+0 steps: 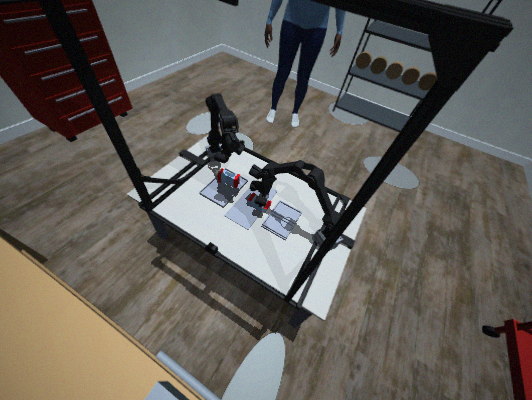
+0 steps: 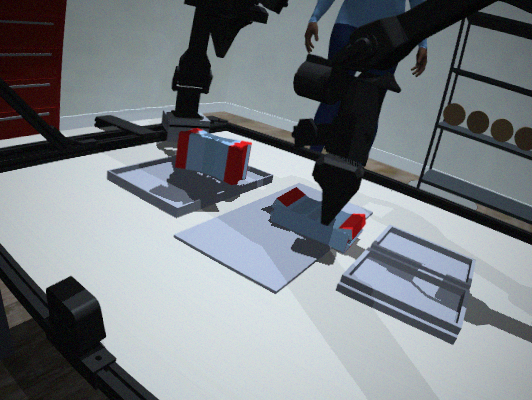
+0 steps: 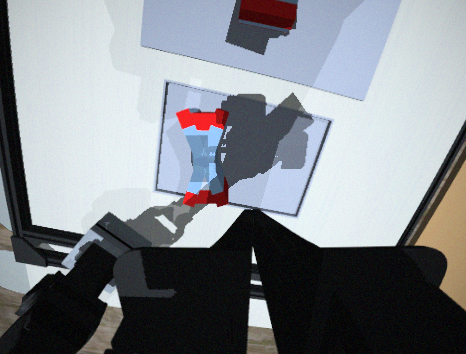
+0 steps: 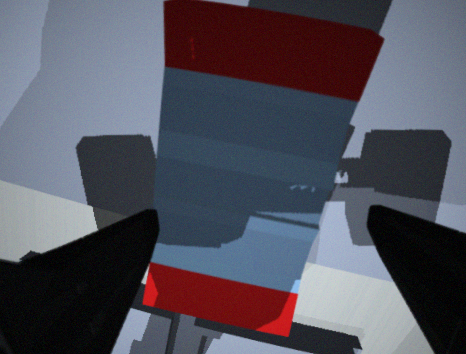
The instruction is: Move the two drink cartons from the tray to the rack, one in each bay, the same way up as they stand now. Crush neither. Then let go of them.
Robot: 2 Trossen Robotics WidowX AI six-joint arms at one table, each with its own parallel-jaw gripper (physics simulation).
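Places are measured from the left arm's base along level axes (x ahead, y left, z up), in millimetres.
Pixels of known places: left gripper, fingertip midpoint: [image 1: 226, 161] [image 2: 220, 57] [image 3: 250, 216]; right gripper, fingertip midpoint: [image 2: 329, 214] [image 4: 262, 218]; left arm's base, origin of the base link: [image 1: 214, 149] [image 2: 185, 115] [image 3: 100, 264].
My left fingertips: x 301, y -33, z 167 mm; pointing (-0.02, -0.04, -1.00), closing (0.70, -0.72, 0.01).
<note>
Ahead of a thing's pixels: the offset from my left fingertips to its top centre. "spot": to the spot under its first point.
A light blue carton with red ends {dx -37, dy +27, dz -148 mm} [image 1: 228, 177] [image 2: 207, 157] [image 3: 204, 155] stands on its narrow side in the shallow tray {spot: dx +68, dy -117, dz -211 mm} [image 2: 142, 192] [image 3: 295, 192]. A second such carton {dx +190, dy +126, dz -178 mm} [image 1: 268, 205] [image 2: 300, 222] [image 3: 267, 14] [image 4: 240, 140] lies on its broad side on the flat grey plate [image 2: 250, 255] [image 3: 365, 40]. My right gripper [image 2: 326, 222] [image 4: 262, 218] is open over this second carton, one finger to each side; whether they touch it is unclear. My left gripper [image 2: 220, 56] [image 3: 250, 216] is shut and empty, above and away from the carton in the tray. The two-bay rack {dx +338, dy +205, dz -202 mm} [image 2: 395, 310] holds no carton.
The plate lies between the tray and the rack. A black frame rail with a small block [image 2: 75, 312] runs along the near table edge. Black frame posts rise around the table [image 1: 90, 95]. A person [image 1: 300, 55] stands behind it.
</note>
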